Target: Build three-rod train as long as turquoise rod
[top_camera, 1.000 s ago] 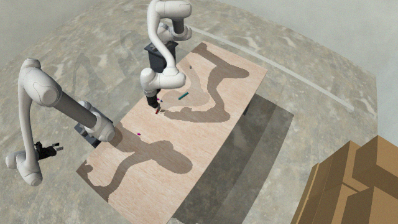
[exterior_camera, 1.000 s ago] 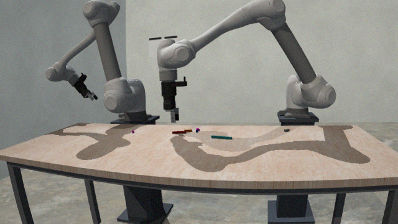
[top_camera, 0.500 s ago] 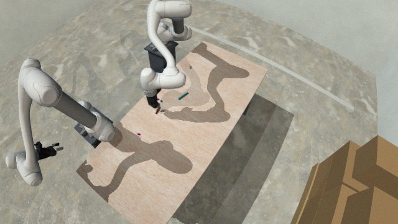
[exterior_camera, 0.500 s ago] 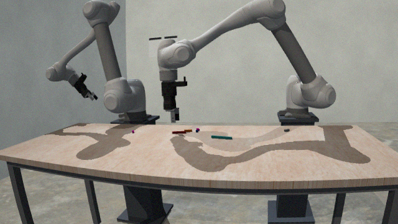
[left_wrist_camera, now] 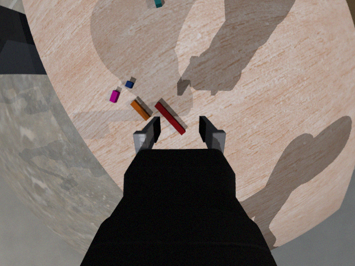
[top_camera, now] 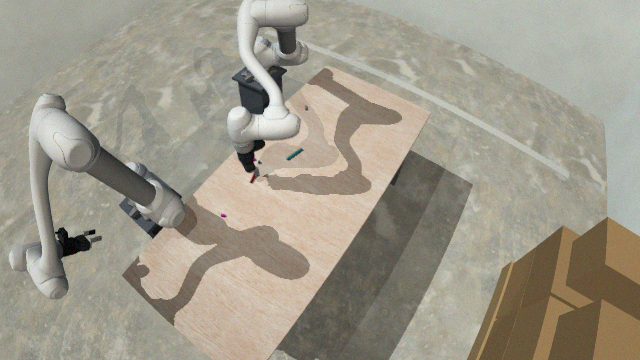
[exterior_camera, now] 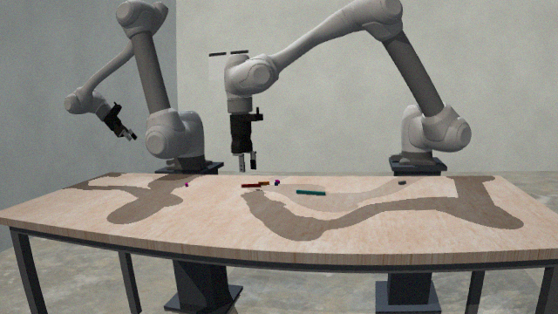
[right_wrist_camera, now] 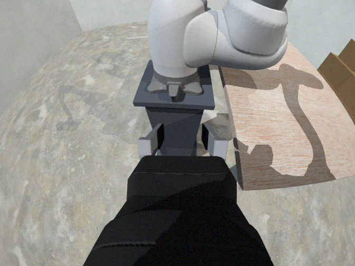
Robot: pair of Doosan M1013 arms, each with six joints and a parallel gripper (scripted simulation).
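Note:
The blue rod is 90 mm to the left of my left hand, 80 mm below it and 40 mm behind it. From my left hand the other things lie so: turquoise rod: 220 mm to the left, 100 mm ahead, 80 mm below; then orange rod: 80 mm below, 50 mm to the left, 50 mm behind; then red rod: 80 mm below, 20 mm behind.

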